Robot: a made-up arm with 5 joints.
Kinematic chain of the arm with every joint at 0, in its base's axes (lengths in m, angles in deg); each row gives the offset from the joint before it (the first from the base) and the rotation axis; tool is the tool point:
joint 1: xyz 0 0 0.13 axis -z
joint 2: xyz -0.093 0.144 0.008 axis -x
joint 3: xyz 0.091 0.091 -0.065 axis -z
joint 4: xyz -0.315 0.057 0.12 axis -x
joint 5: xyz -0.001 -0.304 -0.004 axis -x
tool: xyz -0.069 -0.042 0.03
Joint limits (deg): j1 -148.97..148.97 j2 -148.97..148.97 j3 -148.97..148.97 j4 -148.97..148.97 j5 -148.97..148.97
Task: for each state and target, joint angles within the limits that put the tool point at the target. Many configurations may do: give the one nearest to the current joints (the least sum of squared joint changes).
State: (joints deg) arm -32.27 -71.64 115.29 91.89 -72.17
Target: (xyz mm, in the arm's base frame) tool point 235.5 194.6 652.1
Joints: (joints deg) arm -37.57 -56.13 122.16 106.06 -70.01
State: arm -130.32 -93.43 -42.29 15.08 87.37
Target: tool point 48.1 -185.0 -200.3
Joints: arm -129.54 -104.74 -38.68 11.11 86.49
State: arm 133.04 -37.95 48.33 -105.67 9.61
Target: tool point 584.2 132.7 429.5
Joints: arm 100.36 -69.97 39.38 -103.22 12.60
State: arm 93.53 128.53 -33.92 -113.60 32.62
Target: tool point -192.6 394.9 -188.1
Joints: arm 71.60 98.95 -9.37 -148.97 12.20
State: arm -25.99 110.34 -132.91 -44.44 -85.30
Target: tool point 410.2 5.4 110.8
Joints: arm -10.89 87.76 -148.97 -45.80 -85.06
